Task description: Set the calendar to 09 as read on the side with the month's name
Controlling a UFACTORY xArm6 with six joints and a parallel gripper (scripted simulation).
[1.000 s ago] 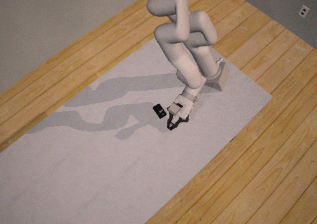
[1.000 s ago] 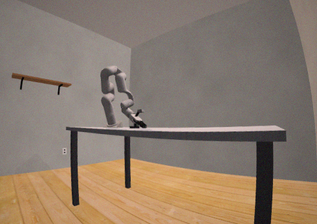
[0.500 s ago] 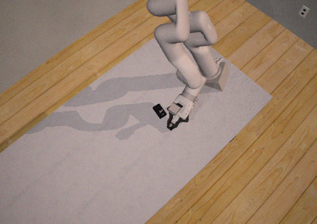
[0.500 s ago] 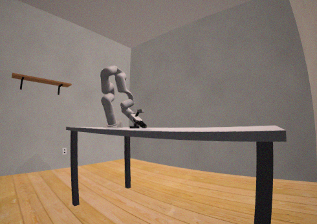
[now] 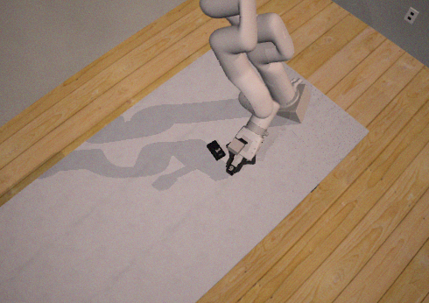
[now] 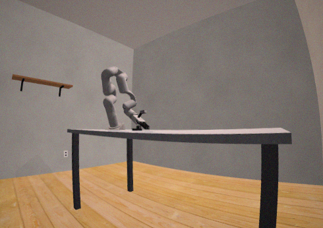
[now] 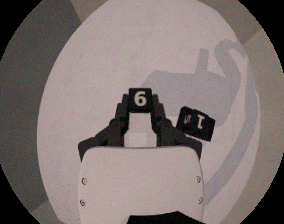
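My hand is 10 mm short of the black cube, 90 mm to the left of it and 10 mm above it. Also, from my hand: black date cube (20 mm ahead, 10 mm below).
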